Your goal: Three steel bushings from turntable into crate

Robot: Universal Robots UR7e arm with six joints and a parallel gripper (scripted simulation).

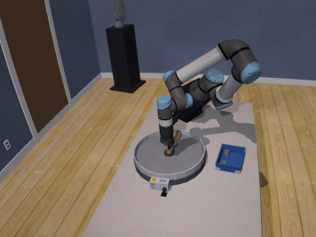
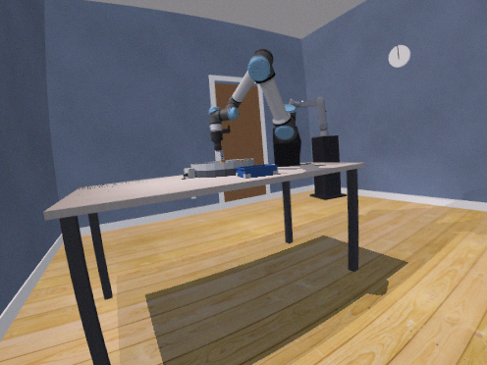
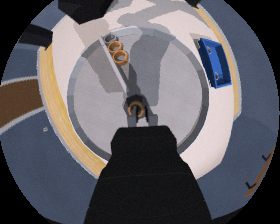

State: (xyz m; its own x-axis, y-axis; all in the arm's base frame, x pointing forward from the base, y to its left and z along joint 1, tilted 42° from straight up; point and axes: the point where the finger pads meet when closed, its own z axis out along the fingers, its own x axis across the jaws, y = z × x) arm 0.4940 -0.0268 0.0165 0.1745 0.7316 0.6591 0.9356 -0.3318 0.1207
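The round grey turntable is 50 mm below my hand and 10 mm to the right of it. Round my hand: blue crate 340 mm to the left, 110 mm behind, 80 mm below.
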